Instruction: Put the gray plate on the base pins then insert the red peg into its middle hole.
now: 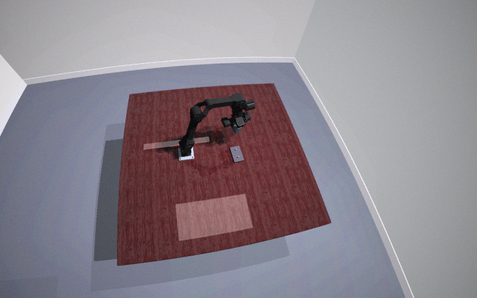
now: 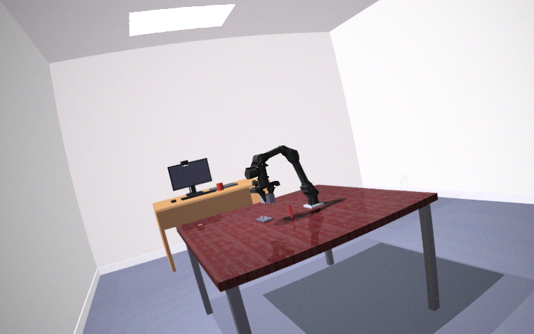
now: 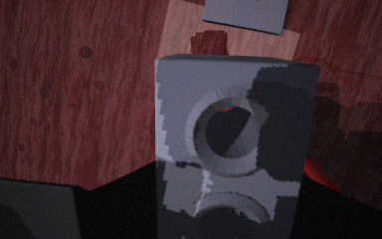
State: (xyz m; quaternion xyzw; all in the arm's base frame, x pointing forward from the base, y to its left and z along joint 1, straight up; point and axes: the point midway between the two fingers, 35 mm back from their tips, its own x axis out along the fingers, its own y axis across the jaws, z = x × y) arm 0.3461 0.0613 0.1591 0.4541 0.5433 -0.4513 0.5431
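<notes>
The gray base lies 1 cm behind my gripper tip, 13 cm to the right of it and 13 cm below it. Round my gripper tip: gray plate (3 cm above); then red peg (11 cm behind, 4 cm to the left, 10 cm below).
</notes>
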